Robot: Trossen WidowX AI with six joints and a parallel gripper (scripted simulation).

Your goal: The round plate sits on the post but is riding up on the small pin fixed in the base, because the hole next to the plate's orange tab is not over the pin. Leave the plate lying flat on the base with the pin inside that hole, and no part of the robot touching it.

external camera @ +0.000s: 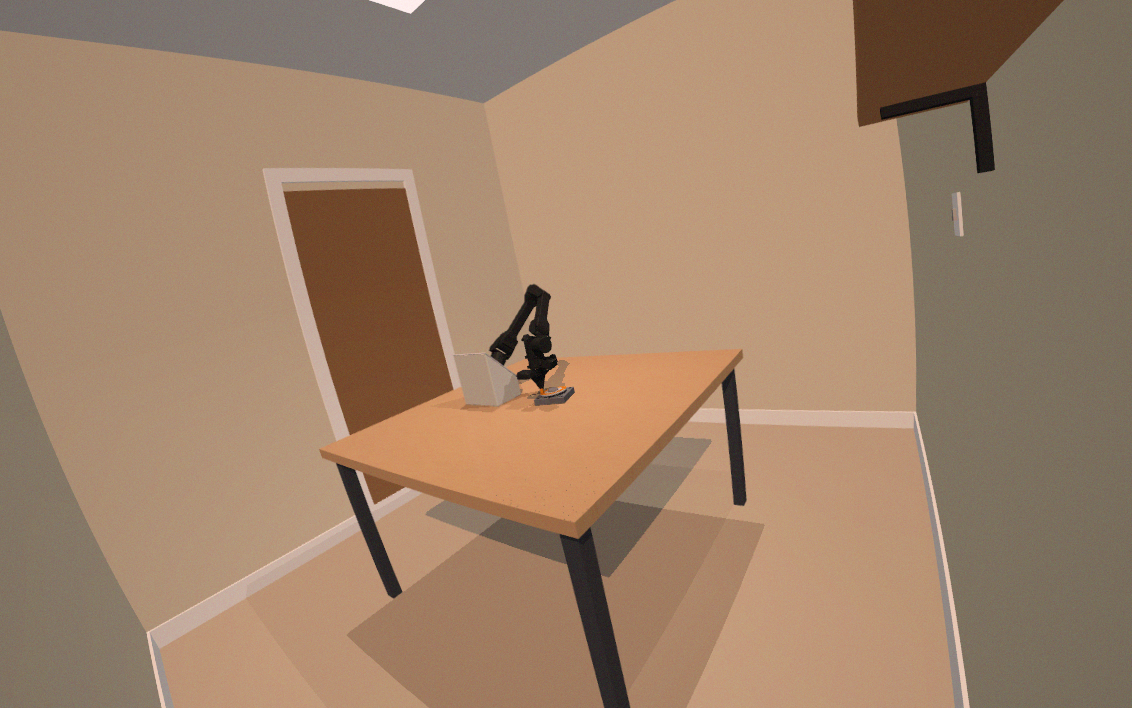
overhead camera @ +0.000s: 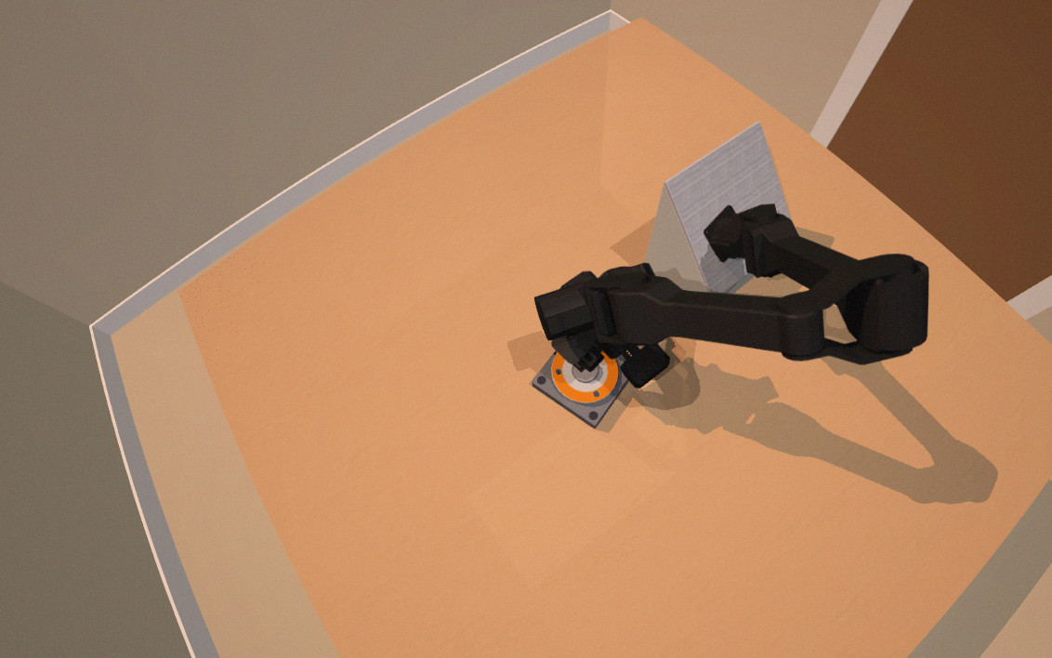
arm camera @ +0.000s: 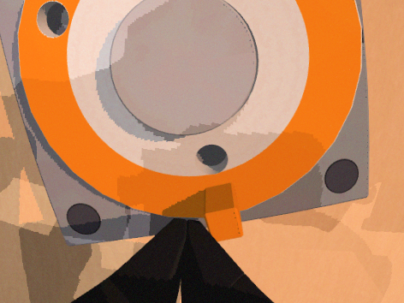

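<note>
The orange round plate is 30 mm ahead of my gripper tip and 10 mm to the right of it. Also, from my gripper tip: grey square base 50 mm ahead, 20 mm below.
</note>
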